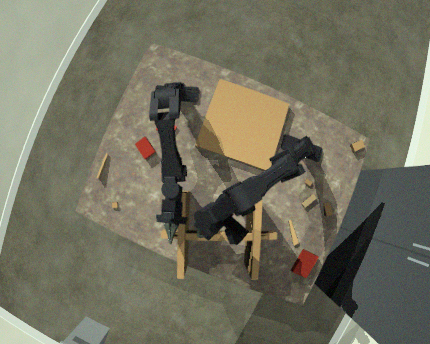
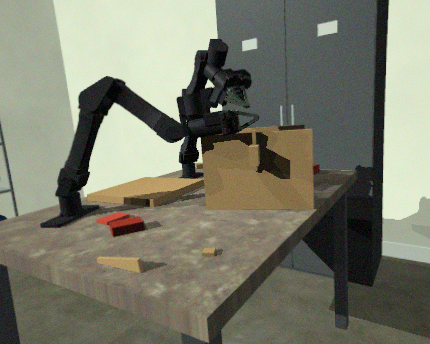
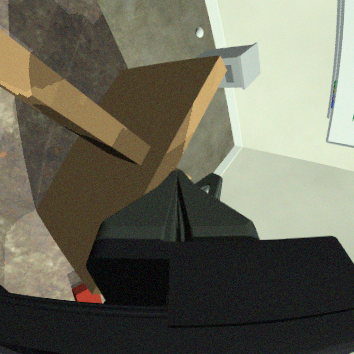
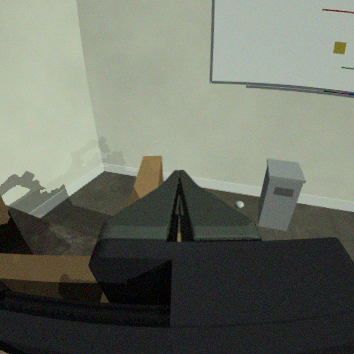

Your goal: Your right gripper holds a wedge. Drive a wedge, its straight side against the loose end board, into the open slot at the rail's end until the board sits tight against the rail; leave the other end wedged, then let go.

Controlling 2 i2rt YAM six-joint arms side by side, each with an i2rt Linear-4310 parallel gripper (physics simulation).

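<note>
Two upright end boards, one at the left and one at the right, are joined by a wooden rail. The rail's end sticks out through the left board. My right gripper is shut and empty, above that end. My left gripper is shut and empty, above the assembly between the boards. One wedge lies on the table; a thin one lies right of the boards. The slot's inside is hidden.
A large flat wooden panel lies between the arm bases. Red blocks and small wooden pieces lie on the table. Both arms reach close together over the boards.
</note>
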